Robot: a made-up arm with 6 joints.
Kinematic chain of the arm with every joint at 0, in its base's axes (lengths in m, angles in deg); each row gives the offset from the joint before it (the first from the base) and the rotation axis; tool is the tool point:
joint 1: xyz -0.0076 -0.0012 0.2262 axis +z
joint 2: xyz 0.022 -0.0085 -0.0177 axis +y
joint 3: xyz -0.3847 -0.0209 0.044 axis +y
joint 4: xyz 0.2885 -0.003 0.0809 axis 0.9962 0 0.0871
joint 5: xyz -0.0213 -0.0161 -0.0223 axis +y
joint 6: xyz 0.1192 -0.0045 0.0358 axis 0.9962 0 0.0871
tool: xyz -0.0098 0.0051 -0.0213
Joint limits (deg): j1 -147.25..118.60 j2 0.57..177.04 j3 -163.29..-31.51 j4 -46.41..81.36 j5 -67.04..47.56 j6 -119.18..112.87
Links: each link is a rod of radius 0.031 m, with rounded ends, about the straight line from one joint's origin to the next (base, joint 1, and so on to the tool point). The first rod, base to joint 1, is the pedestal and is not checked.
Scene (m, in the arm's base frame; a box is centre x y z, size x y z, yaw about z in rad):
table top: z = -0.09
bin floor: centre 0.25 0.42 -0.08 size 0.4 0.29 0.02 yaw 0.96
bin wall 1: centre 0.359 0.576 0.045 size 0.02 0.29 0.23 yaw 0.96
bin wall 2: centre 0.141 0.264 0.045 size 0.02 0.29 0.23 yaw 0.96
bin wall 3: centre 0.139 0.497 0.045 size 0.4 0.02 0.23 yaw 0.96
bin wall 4: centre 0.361 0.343 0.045 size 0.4 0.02 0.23 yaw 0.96
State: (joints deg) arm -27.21 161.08 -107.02 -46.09 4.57 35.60
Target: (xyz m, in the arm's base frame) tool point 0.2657 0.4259 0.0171
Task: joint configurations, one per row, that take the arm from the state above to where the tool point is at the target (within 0.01 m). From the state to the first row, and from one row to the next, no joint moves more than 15 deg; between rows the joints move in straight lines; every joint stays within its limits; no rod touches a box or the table.
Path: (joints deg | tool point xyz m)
1: -12.39 153.66 -98.90 -45.96 3.51 36.21 | 0.6366 -0.1903 0.0791
2: 2.42 146.24 -90.79 -45.83 2.44 36.83 | 0.6413 -0.0186 0.1227
3: 17.24 138.81 -82.67 -45.71 1.38 37.44 | 0.5970 0.1413 0.1634
4: 32.05 131.39 -74.55 -45.58 0.32 38.06 | 0.5113 0.2749 0.2003
5: 46.87 123.97 -66.43 -45.45 -0.75 38.67 | 0.3960 0.3717 0.2329
6: 61.68 116.55 -58.32 -45.32 -1.81 39.28 | 0.2657 0.4259 0.2607
7: 61.66 126.89 -60.49 -45.38 -1.94 39.26 | 0.2721 0.4378 0.1817
8: 61.64 137.24 -62.67 -45.44 -2.06 39.23 | 0.2723 0.4379 0.0997
9: 61.63 147.59 -64.84 -45.49 -2.19 39.20 | 0.2657 0.4259 0.0171

